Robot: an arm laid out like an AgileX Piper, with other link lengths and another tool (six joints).
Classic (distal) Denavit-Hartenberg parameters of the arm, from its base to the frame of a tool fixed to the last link. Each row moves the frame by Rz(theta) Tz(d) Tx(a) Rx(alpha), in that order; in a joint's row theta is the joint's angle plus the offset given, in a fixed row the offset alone. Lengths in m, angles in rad.
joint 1: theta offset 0, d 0.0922, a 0, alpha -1.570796
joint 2: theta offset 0.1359, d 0, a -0.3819, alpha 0
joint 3: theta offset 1.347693, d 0, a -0.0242, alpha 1.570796
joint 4: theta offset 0, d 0.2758, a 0, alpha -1.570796
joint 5: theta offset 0, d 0, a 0, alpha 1.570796
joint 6: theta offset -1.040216, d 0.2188, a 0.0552, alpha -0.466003
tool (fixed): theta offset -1.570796, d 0.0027, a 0, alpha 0
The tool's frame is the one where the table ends.
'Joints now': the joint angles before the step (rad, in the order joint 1, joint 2, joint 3, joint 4, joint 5, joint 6). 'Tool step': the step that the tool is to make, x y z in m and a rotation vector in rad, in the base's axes. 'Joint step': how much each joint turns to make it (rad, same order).
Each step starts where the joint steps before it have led.
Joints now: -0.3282 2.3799 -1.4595 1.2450 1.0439 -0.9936
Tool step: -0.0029 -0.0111 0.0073 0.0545 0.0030 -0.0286
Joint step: -0.0379 0.0009 0.0000 0.0236 0.0476 0.0069
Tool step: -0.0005 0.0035 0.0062 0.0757 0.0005 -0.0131
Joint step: -0.0150 0.0108 -0.0002 0.0445 0.0564 0.0023
